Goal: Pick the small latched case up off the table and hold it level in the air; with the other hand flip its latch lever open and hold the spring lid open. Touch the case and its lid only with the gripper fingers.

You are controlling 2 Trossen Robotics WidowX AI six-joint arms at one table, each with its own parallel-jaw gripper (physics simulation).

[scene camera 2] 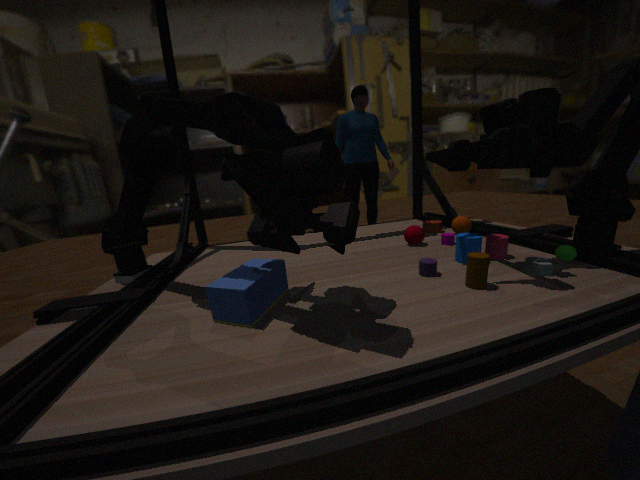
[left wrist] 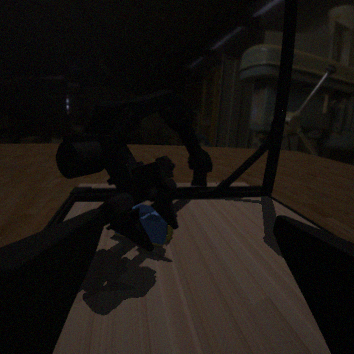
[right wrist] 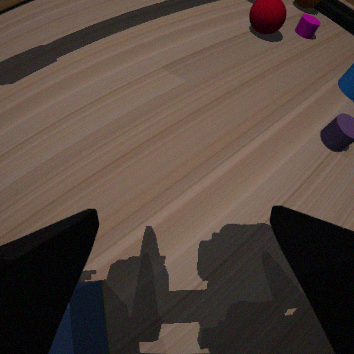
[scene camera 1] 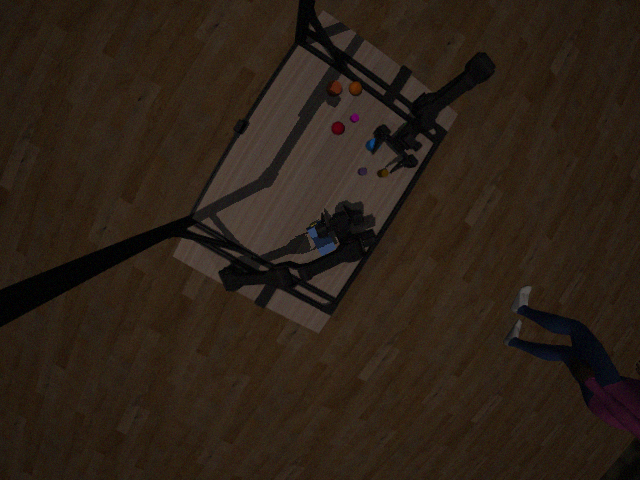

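Seen in the pictures: left gripper, fingertip midpoint: (scene camera 2: 437,153) (left wrist: 191,221) (scene camera 1: 381,163); right gripper, fingertip midpoint: (scene camera 2: 320,252) (left wrist: 165,238) (right wrist: 184,215) (scene camera 1: 332,209); left arm's base, link origin: (scene camera 2: 592,245); right arm's base, link origin: (scene camera 2: 133,271) (left wrist: 198,183) (scene camera 1: 231,273).
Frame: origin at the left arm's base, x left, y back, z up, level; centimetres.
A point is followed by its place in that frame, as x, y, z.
The small blue latched case (scene camera 1: 322,245) {8.4, -71.8, 4.1} (scene camera 2: 247,290) {12.9, -68.5, 3.7} (left wrist: 154,225) {3.7, -65.3, 2.9} (right wrist: 84,316) {3.4, -65.2, 2.3} lies on the wooden table (scene camera 2: 347,381) {26.1, -56.5, 0.1}, near its front left in scene camera 2. A yellowish bit shows at its edge in the left wrist view. My right gripper (scene camera 1: 332,224) (scene camera 2: 314,245) {1.2, -58.0, 4.7} (right wrist: 184,215) {1.2, -58.0, 4.7} is open and empty; it hangs a little above the table, just beside and above the case, not touching it. My left gripper (scene camera 1: 392,149) (scene camera 2: 456,159) (left wrist: 191,221) {0.0, -35.7, 20.5} is open and empty, held high at the far end of the table, facing the case from a distance.
Small coloured pieces stand at the far end: a red ball (scene camera 1: 337,128) {-19.0, -32.9, 3.2} (scene camera 2: 414,234) {-16.6, -33.0, 1.6} (right wrist: 267,15) {-17.4, -34.0, 1.7}, a magenta cylinder (scene camera 2: 448,238) {-15.3, -24.3, 0.0}, a blue cylinder (scene camera 2: 468,248) {-1.6, -27.7, 1.6}, a purple cylinder (scene camera 2: 428,267) {2.4, -38.1, 0.1} (right wrist: 337,133) {1.0, -39.1, 0.3} and an olive cylinder (scene camera 2: 477,270) {8.9, -33.0, 1.5}. A black frame rims the table.
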